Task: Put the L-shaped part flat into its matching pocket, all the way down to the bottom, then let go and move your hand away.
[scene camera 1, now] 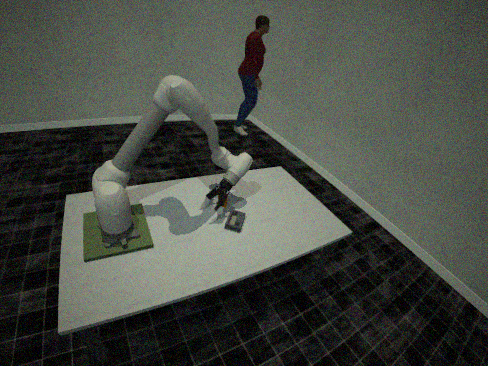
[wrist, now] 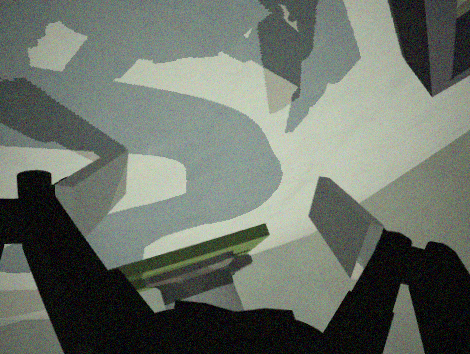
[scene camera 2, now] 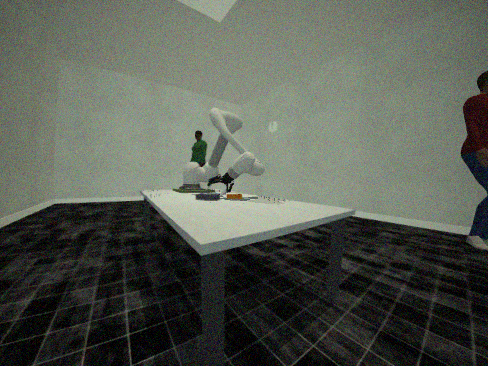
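Pixels of known places: gripper, fingertip midpoint: (scene camera 1: pixel 206 211) (wrist: pixel 223 184) (scene camera 2: pixel 213 192); arm's base, origin of the base link: (scene camera 1: pixel 118 230) (wrist: pixel 192 268) (scene camera 2: pixel 191 189).
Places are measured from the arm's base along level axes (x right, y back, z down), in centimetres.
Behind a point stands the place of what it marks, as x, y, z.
An orange part (scene camera 1: pixel 225 204) {6.3, -63.7, -0.4} (scene camera 2: pixel 234 196) {2.6, -67.7, 0.3}, taken as the L-shaped part, lies low at the table; its L outline cannot be made out, and it does not show in the wrist view. A dark grey tray (scene camera 1: pixel 242 222) {24.8, -62.6, -1.3} (scene camera 2: pixel 208 197) {22.9, -65.0, 0.1} (wrist: pixel 441 55) {18.7, -57.0, -1.6} with a lighter recess lies beside it, nearer scene camera 1; its corner shows at the top right of the wrist view. My gripper (scene camera 1: pixel 214 202) (scene camera 2: pixel 220 187) {7.4, -48.8, -1.6} (wrist: pixel 223 184) {7.4, -48.8, -1.6} is open and empty, tilted above the table close to the orange part, on the side towards the arm's base. The pocket's floor is hidden in the wrist view.
The white table (scene camera 1: pixel 175 280) {38.6, -13.9, 2.0} (scene camera 2: pixel 250 220) {40.6, -118.1, 2.0} carries the arm's base on a green plate (scene camera 1: pixel 91 246) {4.5, 14.9, 0.2} (wrist: pixel 200 248) {3.5, -14.9, 1.0}. A person in a red top (scene camera 1: pixel 253 55) (scene camera 2: pixel 476 120) stands beyond the table, and a person in a green top (scene camera 2: pixel 199 151) stands behind the arm. Arm shadows cross the tabletop.
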